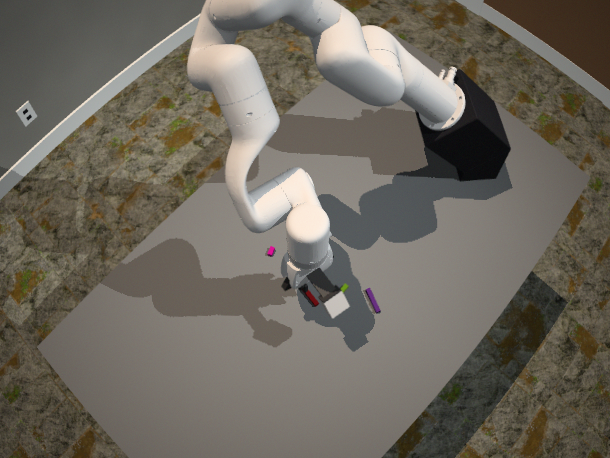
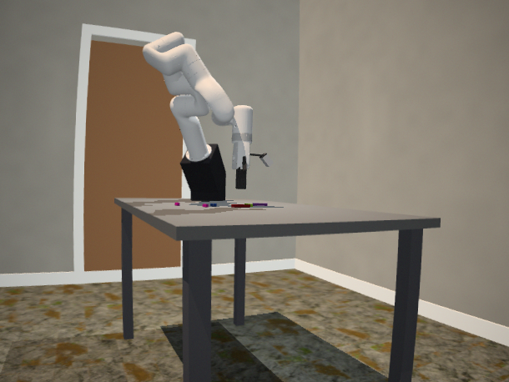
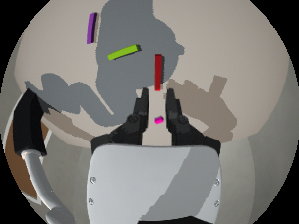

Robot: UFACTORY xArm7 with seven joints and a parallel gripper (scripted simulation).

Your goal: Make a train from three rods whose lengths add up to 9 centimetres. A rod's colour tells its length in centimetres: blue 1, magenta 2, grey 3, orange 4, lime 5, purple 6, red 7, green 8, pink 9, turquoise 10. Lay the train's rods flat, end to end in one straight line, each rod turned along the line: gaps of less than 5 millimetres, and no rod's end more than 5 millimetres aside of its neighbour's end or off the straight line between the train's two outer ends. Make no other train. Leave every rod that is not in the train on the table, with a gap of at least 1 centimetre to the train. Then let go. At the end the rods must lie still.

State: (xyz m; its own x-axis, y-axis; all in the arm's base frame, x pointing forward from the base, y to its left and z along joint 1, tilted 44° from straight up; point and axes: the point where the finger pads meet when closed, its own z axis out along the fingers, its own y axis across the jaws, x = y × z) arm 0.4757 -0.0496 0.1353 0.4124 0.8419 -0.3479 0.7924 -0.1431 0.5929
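My hand is 8 cm above the red rod. Also, from my hand: lime rod 3 cm behind, 7 cm to the left, 8 cm below; then purple rod 5 cm behind, 14 cm to the left, 8 cm below; then blue rod 9 cm behind, 7 cm to the right, 8 cm below.
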